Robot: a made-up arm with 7 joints. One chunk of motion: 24 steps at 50 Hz.
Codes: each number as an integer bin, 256 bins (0 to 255) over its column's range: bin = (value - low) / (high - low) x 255, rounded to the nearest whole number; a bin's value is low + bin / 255 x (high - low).
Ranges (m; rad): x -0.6..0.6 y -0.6..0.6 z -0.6..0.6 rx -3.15..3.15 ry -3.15..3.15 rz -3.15..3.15
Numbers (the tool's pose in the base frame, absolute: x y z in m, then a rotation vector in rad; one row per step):
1: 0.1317 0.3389 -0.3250 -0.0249 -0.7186 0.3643
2: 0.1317 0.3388 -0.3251 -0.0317 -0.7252 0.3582
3: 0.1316 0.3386 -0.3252 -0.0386 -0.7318 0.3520
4: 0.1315 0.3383 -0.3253 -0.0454 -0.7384 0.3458
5: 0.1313 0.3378 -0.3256 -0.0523 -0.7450 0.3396
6: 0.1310 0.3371 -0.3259 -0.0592 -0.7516 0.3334
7: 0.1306 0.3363 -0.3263 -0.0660 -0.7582 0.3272
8: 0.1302 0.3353 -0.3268 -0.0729 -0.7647 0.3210
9: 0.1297 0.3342 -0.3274 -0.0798 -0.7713 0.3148
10: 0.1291 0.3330 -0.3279 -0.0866 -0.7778 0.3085
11: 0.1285 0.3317 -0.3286 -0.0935 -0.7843 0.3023
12: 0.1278 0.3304 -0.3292 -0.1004 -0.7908 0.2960
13: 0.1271 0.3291 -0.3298 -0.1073 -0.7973 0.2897
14: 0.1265 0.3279 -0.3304 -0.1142 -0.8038 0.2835
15: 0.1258 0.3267 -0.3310 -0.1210 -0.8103 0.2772
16: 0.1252 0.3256 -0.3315 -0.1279 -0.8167 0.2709
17: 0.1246 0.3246 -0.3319 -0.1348 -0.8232 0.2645
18: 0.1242 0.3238 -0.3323 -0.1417 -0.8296 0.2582
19: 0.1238 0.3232 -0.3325 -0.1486 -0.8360 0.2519
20: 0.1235 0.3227 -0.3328 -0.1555 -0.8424 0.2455
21: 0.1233 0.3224 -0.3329 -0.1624 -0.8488 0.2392
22: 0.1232 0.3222 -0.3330 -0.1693 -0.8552 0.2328
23: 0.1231 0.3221 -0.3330 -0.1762 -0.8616 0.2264
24: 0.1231 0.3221 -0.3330 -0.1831 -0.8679 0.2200
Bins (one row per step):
1: 155 200 58 126 98 142
2: 155 199 58 126 98 142
3: 155 199 58 126 98 142
4: 155 199 58 126 98 141
5: 155 199 58 125 97 141
6: 155 199 58 125 97 141
7: 155 199 58 125 97 141
8: 155 199 58 125 97 140
9: 155 199 58 124 96 140
10: 155 198 58 124 96 140
11: 155 198 58 124 96 140
12: 155 198 58 123 95 139
13: 155 197 57 123 95 139
14: 154 197 57 123 95 139
15: 154 197 57 123 95 139
16: 154 197 57 122 94 138
17: 154 196 57 122 94 138
18: 154 196 57 122 94 138
19: 154 196 57 121 94 138
20: 154 196 57 121 93 137
21: 154 196 57 121 93 137
22: 154 196 57 121 93 137
23: 154 196 57 120 93 137
24: 154 196 57 120 92 136

